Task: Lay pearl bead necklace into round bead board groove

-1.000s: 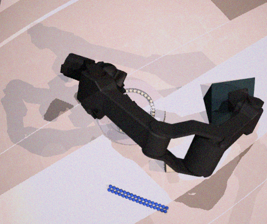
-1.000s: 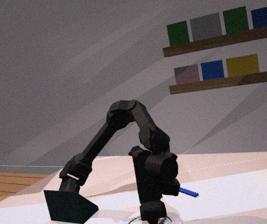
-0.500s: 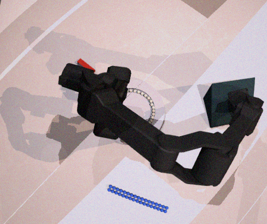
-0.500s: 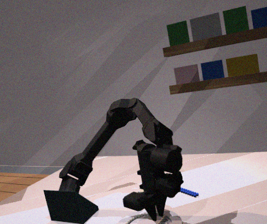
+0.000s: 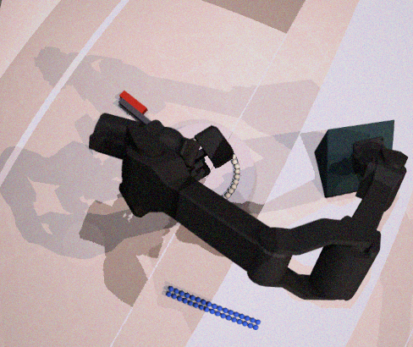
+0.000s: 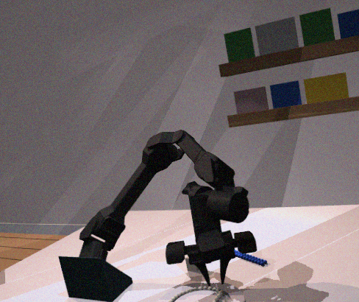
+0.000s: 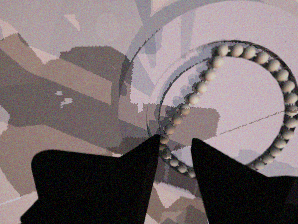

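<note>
The round bead board is 40 mm below my gripper tip, 40 mm behind it and 20 mm to the right of it. The rest, counted from my gripper tip: small beige cube 160 mm to the left, 120 mm behind, 30 mm below; then grey block 190 mm to the right, 70 mm ahead, 40 mm below.
</note>
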